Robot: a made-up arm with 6 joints. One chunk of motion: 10 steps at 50 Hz.
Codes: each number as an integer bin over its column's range. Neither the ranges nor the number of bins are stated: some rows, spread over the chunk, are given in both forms.
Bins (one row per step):
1: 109 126 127 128 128 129
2: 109 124 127 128 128 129
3: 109 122 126 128 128 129
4: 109 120 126 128 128 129
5: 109 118 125 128 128 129
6: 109 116 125 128 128 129
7: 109 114 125 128 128 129
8: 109 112 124 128 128 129
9: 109 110 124 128 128 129
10: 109 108 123 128 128 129
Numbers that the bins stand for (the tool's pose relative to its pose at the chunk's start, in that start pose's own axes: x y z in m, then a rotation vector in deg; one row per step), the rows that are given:
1: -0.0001 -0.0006 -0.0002 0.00 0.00 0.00
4: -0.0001 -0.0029 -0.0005 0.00 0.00 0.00
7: -0.0001 -0.0053 -0.0008 0.00 0.00 0.00
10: -0.0001 -0.0076 -0.0014 0.00 0.00 0.00
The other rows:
2: -0.0001 -0.0014 -0.0002 0.00 0.00 0.00
3: -0.0001 -0.0022 -0.0005 0.00 0.00 0.00
5: -0.0001 -0.0037 -0.0008 0.00 0.00 0.00
6: -0.0001 -0.0045 -0.0008 0.00 0.00 0.00
8: -0.0001 -0.0061 -0.0011 0.00 0.00 0.00
9: -0.0001 -0.0069 -0.0011 0.00 0.00 0.00

